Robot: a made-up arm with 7 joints.
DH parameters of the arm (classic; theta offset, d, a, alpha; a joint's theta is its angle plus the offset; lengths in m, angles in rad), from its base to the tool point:
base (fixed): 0 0.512 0.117 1.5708
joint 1: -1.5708 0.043 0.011 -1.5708
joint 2: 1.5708 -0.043 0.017 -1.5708
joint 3: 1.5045 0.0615 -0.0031 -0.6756
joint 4: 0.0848 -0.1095 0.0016 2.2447
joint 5: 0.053 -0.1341 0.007 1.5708
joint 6: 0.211 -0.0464 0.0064 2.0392
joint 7: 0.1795 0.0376 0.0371 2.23
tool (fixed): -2.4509 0.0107 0 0
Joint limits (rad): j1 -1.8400..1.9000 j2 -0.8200..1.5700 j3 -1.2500..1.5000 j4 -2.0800..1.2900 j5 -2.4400..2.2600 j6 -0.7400..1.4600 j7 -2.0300..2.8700
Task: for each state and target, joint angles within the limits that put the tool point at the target. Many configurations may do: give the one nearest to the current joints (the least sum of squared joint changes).
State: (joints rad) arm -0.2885 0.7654 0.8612 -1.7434 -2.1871 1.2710 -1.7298
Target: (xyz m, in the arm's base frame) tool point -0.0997 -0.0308 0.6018
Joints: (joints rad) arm -0.0680 0.5864 0.6707 -2.0039 -2.3738 1.2411 -1.8051
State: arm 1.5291 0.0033 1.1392 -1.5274 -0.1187 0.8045 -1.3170
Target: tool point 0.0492 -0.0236 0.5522
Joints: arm 0.9629 -0.4821 1.5000 -1.3426 0.2262 0.7932 -1.4190
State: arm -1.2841 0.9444 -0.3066 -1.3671 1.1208 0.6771 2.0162
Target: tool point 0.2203 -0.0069 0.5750
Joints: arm -1.7595 0.3559 -0.9341 -1.6312 0.8889 1.2295 1.5824
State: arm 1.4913 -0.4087 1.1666 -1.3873 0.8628 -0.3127 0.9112
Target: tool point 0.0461 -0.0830 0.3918
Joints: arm 1.8282 -0.4246 0.8506 -1.5942 0.7950 -0.3436 0.9892
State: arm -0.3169 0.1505 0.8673 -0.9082 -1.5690 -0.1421 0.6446
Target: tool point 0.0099 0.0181 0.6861
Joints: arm -0.7802 0.0400 0.1595 -1.5410 -1.3185 0.0465 0.4937
